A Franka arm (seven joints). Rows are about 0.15 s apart.
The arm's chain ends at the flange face. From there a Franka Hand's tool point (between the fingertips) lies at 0.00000 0.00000 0.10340 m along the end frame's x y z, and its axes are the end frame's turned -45 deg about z.
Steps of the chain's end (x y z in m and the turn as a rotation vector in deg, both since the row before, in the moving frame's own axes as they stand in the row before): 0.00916, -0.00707, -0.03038, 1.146, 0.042, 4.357; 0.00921, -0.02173, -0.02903, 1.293, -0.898, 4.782; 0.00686, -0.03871, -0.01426, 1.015, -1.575, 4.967; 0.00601, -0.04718, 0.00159, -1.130, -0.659, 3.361
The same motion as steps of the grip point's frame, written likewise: 0.01304, 0.00013, -0.03040, 0.781, 0.840, 4.357; 0.02250, -0.01162, -0.02907, 1.549, 0.279, 4.782; 0.03165, -0.02585, -0.01432, 1.831, -0.396, 4.967; 0.03531, -0.02858, 0.00156, -0.333, -1.265, 3.361
